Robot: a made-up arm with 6 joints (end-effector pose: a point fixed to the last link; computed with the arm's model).
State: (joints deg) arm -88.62 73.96 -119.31 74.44 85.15 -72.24
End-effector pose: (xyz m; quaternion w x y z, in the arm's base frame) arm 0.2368 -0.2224 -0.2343 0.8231 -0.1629 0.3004 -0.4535
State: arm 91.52 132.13 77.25 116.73 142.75 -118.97
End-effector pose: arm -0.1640 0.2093 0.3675 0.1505 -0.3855 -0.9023 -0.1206
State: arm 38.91 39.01 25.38 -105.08 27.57 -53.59
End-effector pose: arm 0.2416 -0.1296 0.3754 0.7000 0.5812 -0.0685 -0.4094
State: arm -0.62 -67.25 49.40 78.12 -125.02 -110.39
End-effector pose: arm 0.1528 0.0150 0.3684 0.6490 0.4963 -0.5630 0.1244
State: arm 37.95 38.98 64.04 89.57 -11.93 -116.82
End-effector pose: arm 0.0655 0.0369 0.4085 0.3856 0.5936 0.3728 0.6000
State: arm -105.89 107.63 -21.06 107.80 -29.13 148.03
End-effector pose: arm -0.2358 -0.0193 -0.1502 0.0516 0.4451 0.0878 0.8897
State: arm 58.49 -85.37 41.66 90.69 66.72 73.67
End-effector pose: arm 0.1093 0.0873 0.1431 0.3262 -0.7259 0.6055 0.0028
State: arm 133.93 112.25 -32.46 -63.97 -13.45 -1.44
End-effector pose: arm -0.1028 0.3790 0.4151 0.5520 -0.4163 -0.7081 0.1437
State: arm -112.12 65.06 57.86 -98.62 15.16 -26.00
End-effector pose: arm 0.0903 0.0425 -0.1869 0.3164 -0.5378 -0.2121 0.7521
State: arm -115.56 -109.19 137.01 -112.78 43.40 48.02
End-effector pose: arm -0.0844 -0.2559 0.1684 0.3817 -0.7752 0.5002 0.0560
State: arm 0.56 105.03 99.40 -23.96 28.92 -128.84
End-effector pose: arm 0.0720 -0.2223 0.2669 0.9081 -0.3130 -0.0685 0.2697
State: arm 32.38 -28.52 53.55 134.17 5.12 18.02
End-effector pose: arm 0.2246 0.0254 0.3684 0.1335 -0.9235 0.3217 -0.1609
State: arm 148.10 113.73 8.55 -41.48 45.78 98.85
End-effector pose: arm -0.0574 0.3738 0.2200 0.4568 -0.7759 -0.1576 0.4055
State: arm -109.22 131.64 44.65 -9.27 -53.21 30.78
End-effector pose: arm -0.2232 -0.0735 -0.1010 0.5006 -0.0739 0.7224 -0.4712
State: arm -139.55 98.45 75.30 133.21 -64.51 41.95
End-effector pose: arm -0.0722 0.1095 -0.0476 0.1680 0.5607 0.3778 0.7174
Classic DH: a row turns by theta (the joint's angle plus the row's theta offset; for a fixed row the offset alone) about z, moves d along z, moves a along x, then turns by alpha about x. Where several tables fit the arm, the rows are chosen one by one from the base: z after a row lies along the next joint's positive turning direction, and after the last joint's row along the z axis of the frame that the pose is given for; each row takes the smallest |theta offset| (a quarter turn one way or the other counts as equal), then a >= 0, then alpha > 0; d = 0 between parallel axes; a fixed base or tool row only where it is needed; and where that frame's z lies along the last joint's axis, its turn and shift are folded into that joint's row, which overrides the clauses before.
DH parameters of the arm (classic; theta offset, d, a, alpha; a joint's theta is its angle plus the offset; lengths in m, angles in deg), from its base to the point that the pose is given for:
base (fixed): -90 0.17 0 90
joint 1: 0 0.01 0.07 90
joint 2: 78.69 0 -0.255 0
joint 3: -78.69 -0.14 0.09 -90
joint 4: -90 -0.02 0.05 90
joint 5: -90 0 0 90
joint 6: -12.53 0 0.0922 0
tool (fixed): 12.53 -0.01 0 0

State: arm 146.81 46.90 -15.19 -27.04 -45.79 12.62
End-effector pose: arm 0.2258 0.3711 0.2356 0.3023 -0.8158 -0.3516 0.3456
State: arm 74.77 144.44 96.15 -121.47 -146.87 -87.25
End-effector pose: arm -0.2035 0.0271 0.4081 0.5324 0.0948 -0.1863 -0.8203
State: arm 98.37 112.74 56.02 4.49 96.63 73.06
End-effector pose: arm -0.0686 0.0839 0.4648 0.7720 0.1061 -0.6237 -0.0616
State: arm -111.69 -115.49 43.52 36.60 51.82 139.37
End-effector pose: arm -0.1331 -0.1172 0.2325 0.0514 0.0842 0.4293 -0.8977
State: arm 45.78 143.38 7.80 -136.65 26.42 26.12
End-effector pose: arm -0.2831 -0.0274 0.5233 0.3675 -0.0404 -0.9174 0.1474
